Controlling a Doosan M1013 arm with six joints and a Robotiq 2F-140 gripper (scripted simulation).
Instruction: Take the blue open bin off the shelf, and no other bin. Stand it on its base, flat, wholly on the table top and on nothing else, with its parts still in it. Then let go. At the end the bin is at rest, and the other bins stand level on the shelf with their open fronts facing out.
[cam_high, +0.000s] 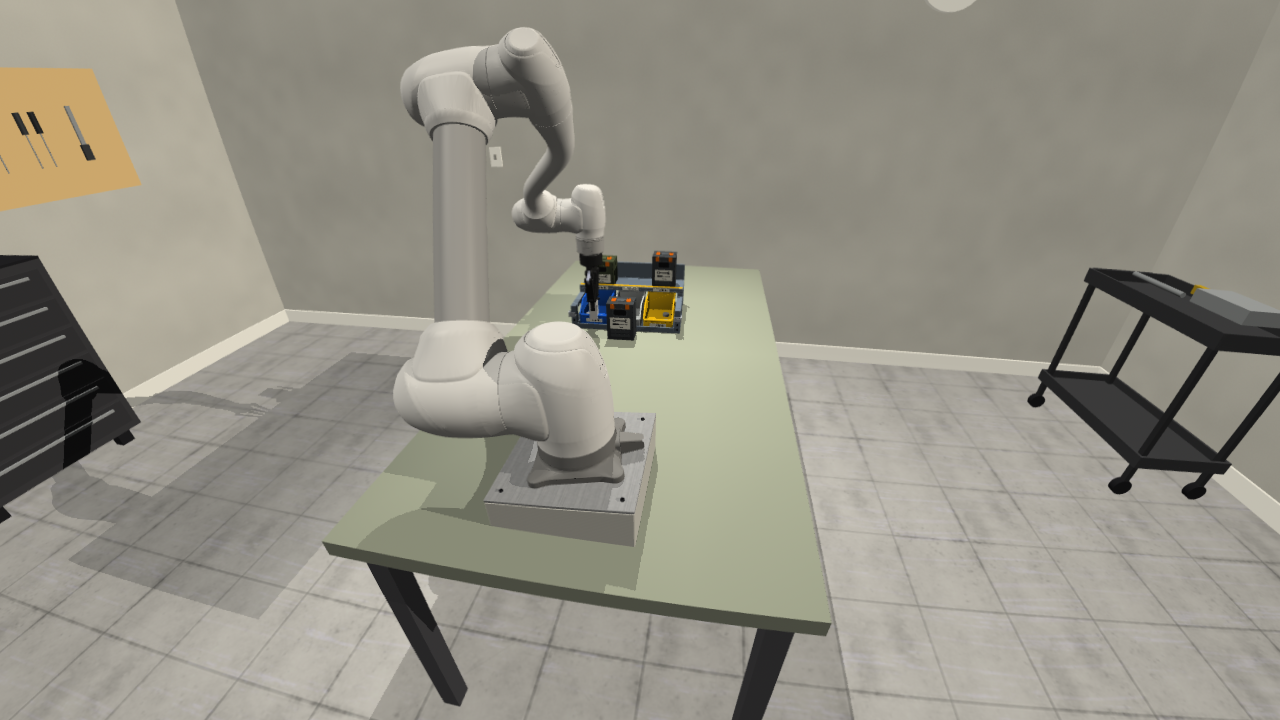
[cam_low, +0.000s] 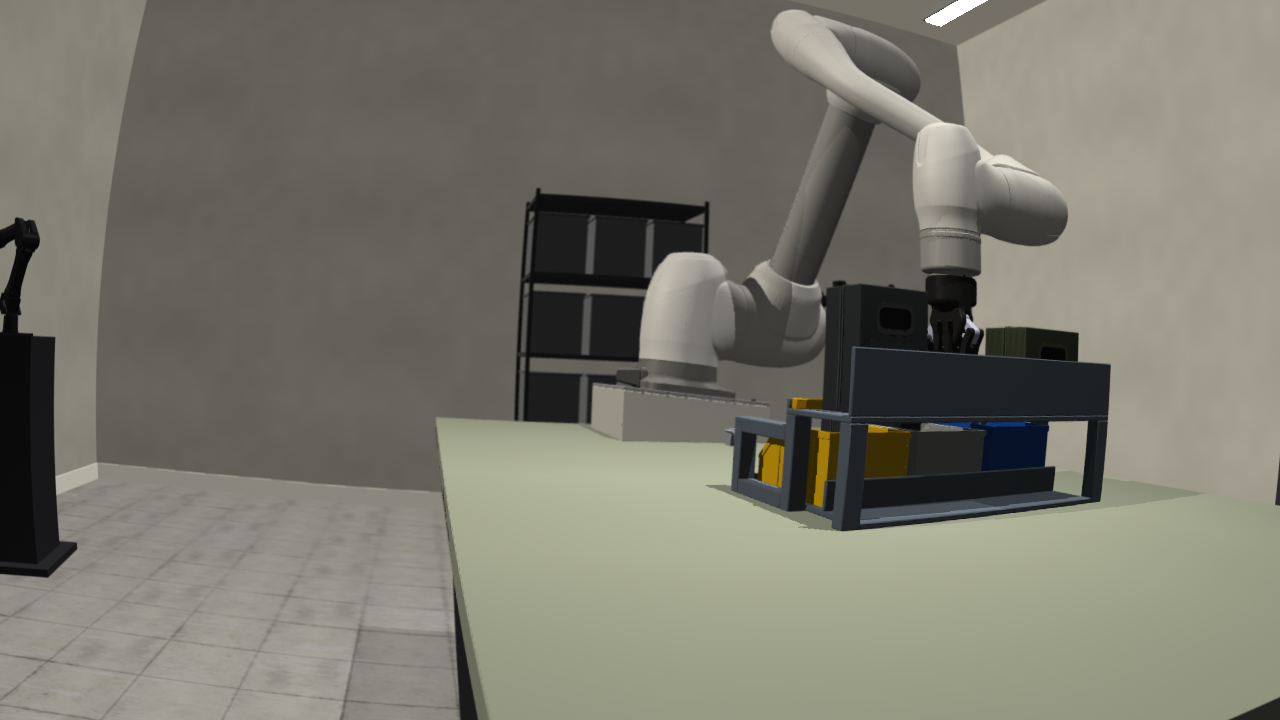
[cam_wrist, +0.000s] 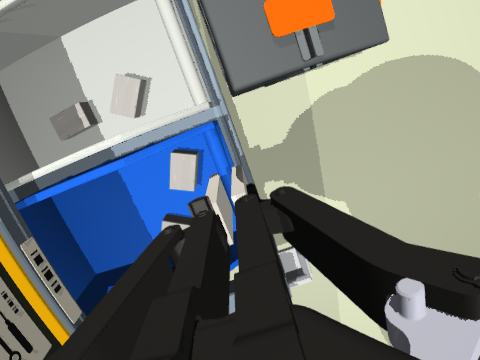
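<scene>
Now: hand 8 cm short of the blue open bin, 2 cm above it and 1 cm to the left of it. Round my hand: yellow bin: 23 cm to the right, 5 cm ahead, 2 cm below; grey bin: 12 cm to the right, 6 cm ahead, 2 cm below.
</scene>
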